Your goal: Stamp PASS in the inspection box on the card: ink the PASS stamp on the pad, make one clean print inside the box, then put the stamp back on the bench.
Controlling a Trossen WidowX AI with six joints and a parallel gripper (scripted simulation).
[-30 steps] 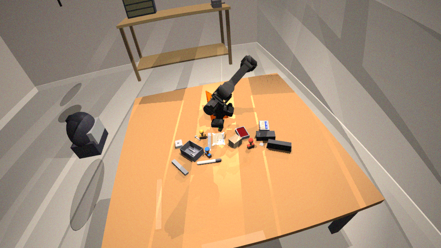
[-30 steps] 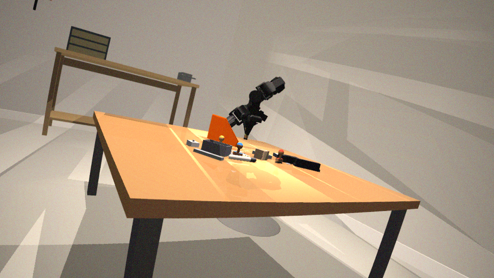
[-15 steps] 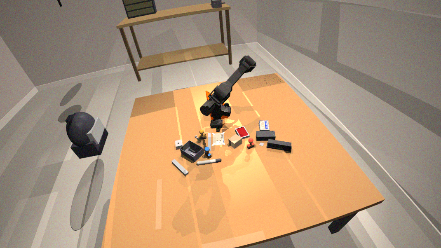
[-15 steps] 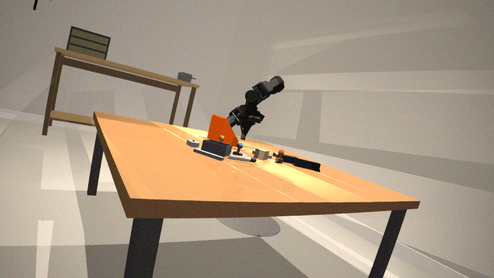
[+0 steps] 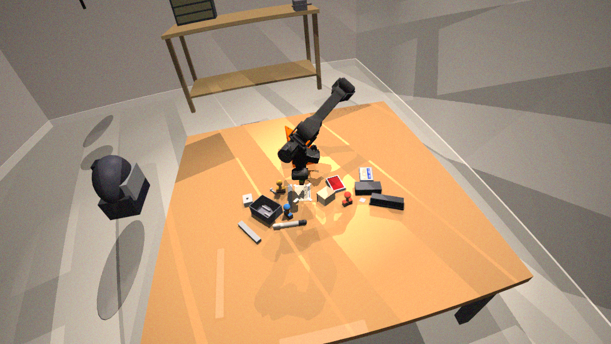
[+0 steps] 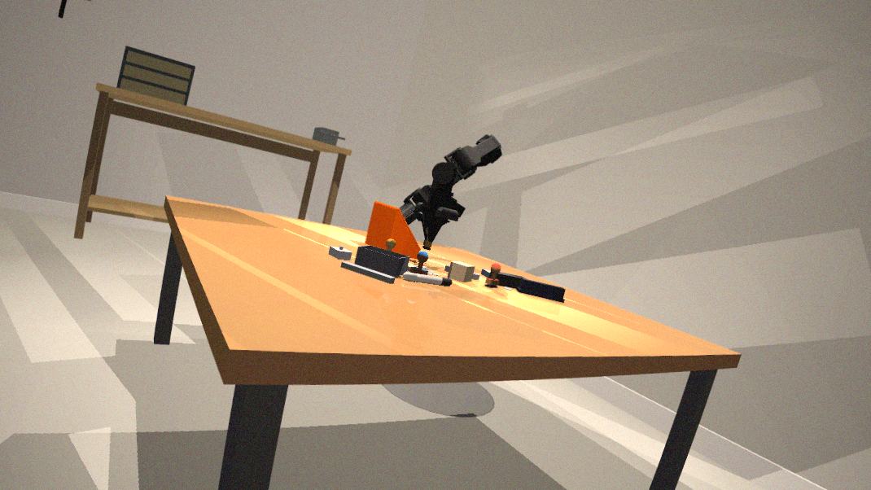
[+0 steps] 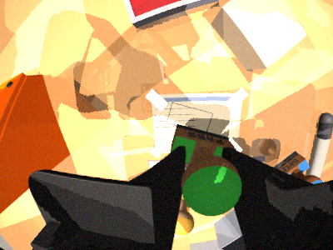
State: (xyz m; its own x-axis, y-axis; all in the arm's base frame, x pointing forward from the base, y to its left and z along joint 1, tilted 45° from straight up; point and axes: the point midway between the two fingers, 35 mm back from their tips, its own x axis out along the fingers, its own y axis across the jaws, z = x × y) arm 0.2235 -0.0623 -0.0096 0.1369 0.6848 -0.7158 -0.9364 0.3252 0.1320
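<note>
My gripper tip is 10 mm to the left of the white card and 80 mm above it. Round my gripper tip: tan block: 80 mm ahead, 70 mm to the left, 60 mm below; yellow-knobbed stamp: 40 mm behind, 90 mm to the right, 60 mm below; green-knobbed stamp: right at my gripper tip.
</note>
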